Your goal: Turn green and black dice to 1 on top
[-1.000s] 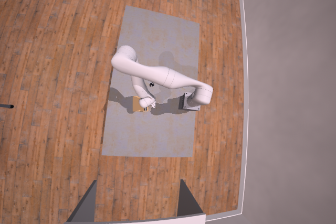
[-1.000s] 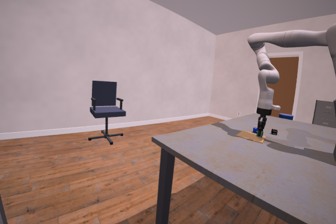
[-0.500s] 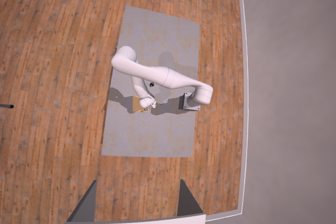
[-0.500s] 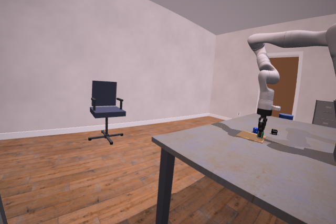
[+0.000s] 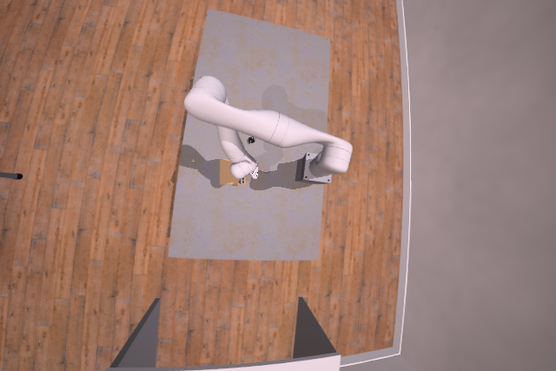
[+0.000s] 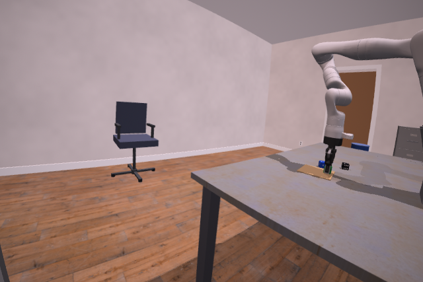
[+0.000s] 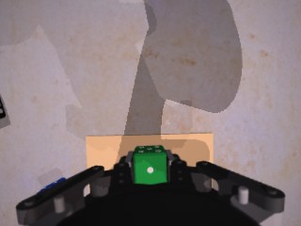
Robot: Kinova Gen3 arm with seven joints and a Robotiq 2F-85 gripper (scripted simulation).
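Now: the green die right at my hand. From my hand the other things lie so: black die (1 cm behind, 19 cm to the right, 1 cm below); blue die (7 cm ahead, 9 cm to the right, 1 cm below); tan mat (4 cm ahead, 1 cm to the left, 3 cm below).
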